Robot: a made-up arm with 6 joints.
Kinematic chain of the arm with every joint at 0, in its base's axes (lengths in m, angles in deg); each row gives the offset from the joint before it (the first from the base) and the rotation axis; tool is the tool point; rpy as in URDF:
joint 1: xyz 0 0 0.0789 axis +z
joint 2: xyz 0 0 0 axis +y
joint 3: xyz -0.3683 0 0.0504 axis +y
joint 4: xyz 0.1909 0 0.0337 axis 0.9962 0 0.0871
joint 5: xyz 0 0 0 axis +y
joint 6: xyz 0.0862 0 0.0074 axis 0.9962 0 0.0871
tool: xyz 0 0 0 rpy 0 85 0
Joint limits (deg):
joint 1: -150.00..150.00
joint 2: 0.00..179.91
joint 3: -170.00..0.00
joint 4: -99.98..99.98
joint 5: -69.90..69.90
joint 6: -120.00..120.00
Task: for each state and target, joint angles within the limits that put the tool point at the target. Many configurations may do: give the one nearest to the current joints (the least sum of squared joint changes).
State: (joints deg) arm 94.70 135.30 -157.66 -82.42 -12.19 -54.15
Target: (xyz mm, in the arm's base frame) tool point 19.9 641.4 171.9
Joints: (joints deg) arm 87.05 159.45 -152.86 -82.46 -8.90 -54.15
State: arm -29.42 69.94 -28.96 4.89 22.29 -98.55
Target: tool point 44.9 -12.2 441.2
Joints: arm -20.86 45.57 -55.88 10.00 17.67 -98.55
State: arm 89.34 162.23 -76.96 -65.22 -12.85 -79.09
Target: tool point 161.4 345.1 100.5
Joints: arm 63.91 125.34 -53.16 -65.65 -5.06 -79.09
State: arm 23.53 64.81 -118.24 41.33 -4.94 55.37
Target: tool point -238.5 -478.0 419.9
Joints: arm 62.00 13.39 -133.92 41.82 -13.93 55.37
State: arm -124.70 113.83 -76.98 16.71 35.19 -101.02
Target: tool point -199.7 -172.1 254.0
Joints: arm -141.89 95.41 -53.55 11.57 44.38 -101.02
